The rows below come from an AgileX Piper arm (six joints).
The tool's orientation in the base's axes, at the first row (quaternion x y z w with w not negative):
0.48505 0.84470 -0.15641 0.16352
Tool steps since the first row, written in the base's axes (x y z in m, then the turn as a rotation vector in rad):
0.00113 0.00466 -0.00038 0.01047 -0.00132 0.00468
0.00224 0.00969 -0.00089 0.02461 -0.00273 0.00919
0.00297 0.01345 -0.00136 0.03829 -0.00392 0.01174
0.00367 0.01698 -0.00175 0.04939 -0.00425 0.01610
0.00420 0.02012 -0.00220 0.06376 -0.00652 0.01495
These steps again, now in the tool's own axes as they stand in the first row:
0.00321 0.00326 -0.00149 -0.00800 0.00799 -0.00234
0.00676 0.00670 -0.00302 -0.01774 0.01914 -0.00403
0.00950 0.00919 -0.00410 -0.02626 0.03021 -0.00411
0.01205 0.01154 -0.00515 -0.03366 0.03926 -0.00650
0.01440 0.01356 -0.00601 -0.04176 0.05080 -0.00272

